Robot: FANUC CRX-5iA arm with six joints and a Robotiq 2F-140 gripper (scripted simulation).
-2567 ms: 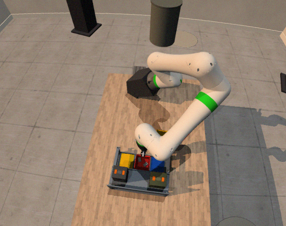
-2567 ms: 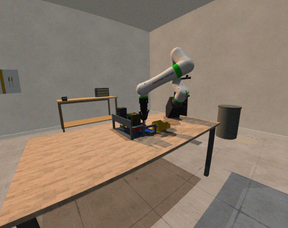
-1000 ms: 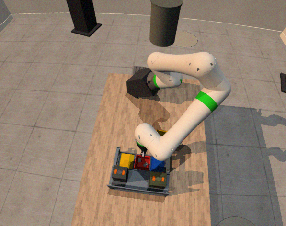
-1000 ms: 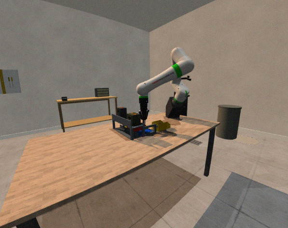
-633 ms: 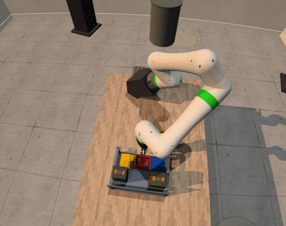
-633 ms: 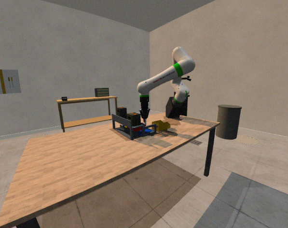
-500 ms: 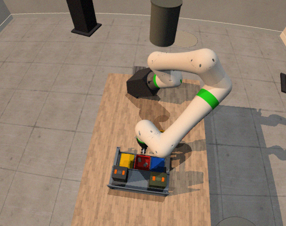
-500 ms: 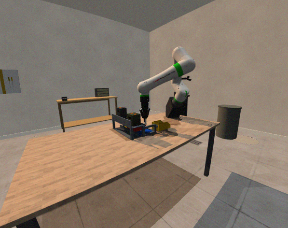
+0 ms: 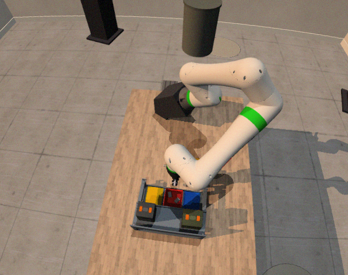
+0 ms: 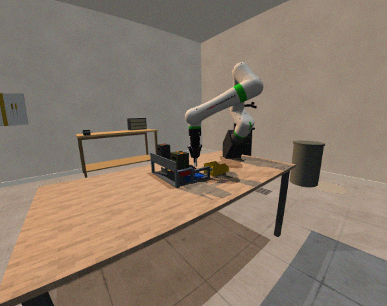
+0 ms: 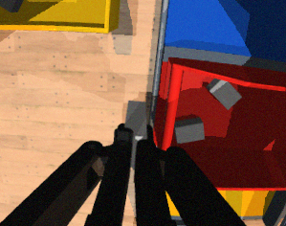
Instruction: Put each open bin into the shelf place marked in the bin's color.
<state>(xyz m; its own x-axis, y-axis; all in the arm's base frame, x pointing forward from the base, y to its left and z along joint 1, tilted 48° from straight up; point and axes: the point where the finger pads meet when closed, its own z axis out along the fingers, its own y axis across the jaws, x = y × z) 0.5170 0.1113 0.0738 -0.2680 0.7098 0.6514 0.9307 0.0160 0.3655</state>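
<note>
My gripper is now 140 mm past the yellow bin, 90 mm to the right of it and 40 mm above it. From my hand the other things lie so: blue-marked place 140 mm to the left, 80 mm ahead, 70 mm below; red bin 110 mm ahead, 30 mm to the left, 30 mm below; red mark 110 mm ahead, 70 mm below, 30 mm to the left.
</note>
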